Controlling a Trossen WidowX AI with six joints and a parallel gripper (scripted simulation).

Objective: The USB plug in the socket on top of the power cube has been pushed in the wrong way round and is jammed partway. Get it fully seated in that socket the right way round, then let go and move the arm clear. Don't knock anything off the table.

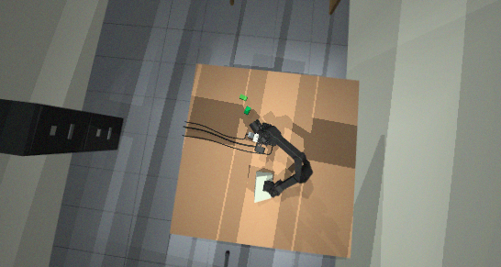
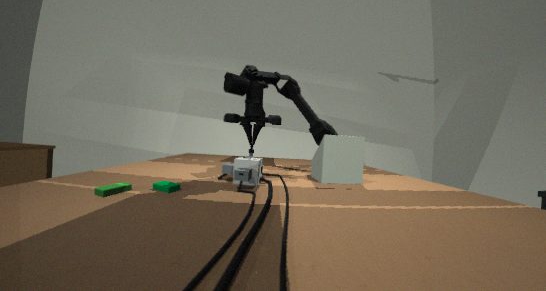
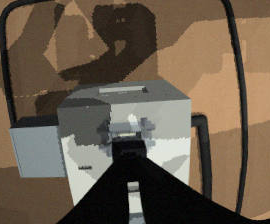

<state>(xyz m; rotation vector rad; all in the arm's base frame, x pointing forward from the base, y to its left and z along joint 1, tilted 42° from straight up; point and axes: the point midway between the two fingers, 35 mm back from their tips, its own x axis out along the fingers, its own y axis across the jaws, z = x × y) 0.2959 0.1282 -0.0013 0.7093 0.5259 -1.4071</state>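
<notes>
My gripper tip is 20 mm above the USB plug.
</notes>
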